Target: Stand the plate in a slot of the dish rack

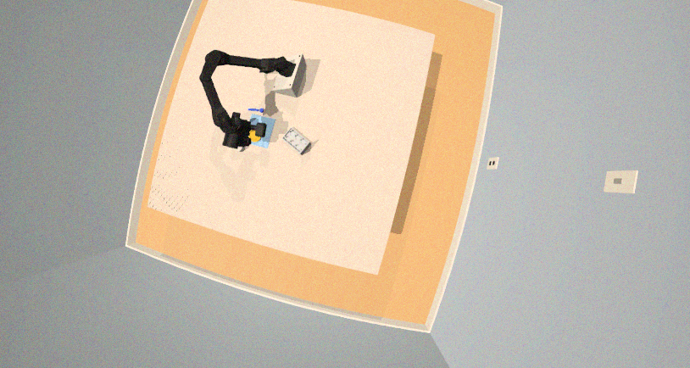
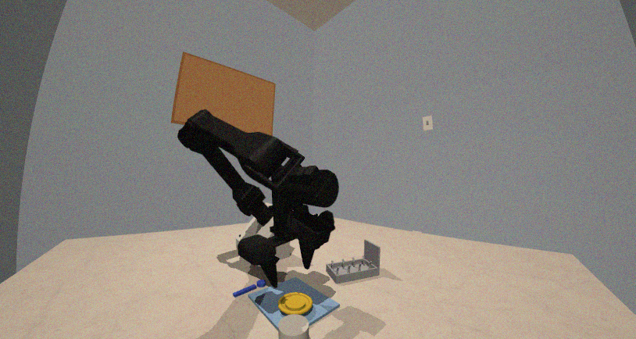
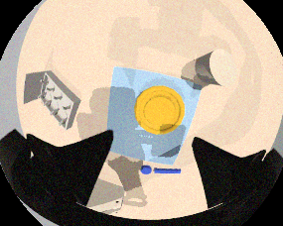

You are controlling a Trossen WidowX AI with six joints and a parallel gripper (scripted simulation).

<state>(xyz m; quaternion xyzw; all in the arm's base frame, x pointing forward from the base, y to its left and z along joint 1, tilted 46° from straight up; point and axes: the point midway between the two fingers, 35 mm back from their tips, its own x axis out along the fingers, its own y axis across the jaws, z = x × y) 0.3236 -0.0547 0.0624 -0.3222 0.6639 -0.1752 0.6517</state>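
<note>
Right now my gripper tip is 1 cm short of the yellow plate and 5 cm above it. The rest, counted from my gripper tip: blue spoon: 11 cm behind, 4 cm to the right, 6 cm below; then grey dish rack: 3 cm behind, 21 cm to the left, 4 cm below; then white cup: 10 cm ahead, 5 cm to the right, 4 cm below.
</note>
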